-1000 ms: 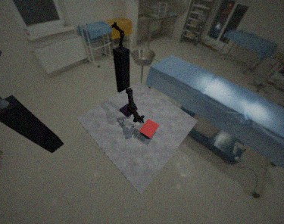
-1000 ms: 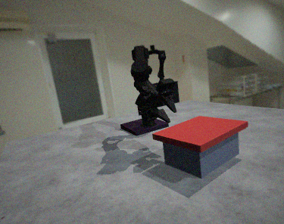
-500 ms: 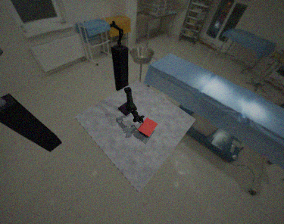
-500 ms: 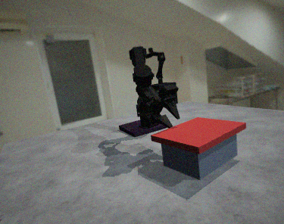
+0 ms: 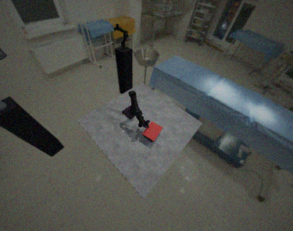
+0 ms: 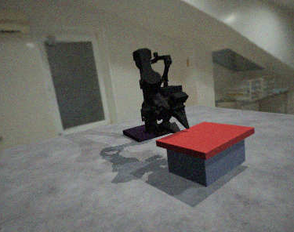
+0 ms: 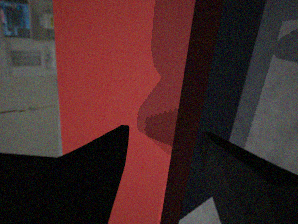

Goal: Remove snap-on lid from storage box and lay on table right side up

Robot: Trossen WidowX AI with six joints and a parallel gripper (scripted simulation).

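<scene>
My gripper tip is now 70 mm short of the red lid and 10 mm to the right of it. From my gripper tip the other things lie so: storage box (70 mm ahead, 40 mm below, 10 mm to the left).
</scene>
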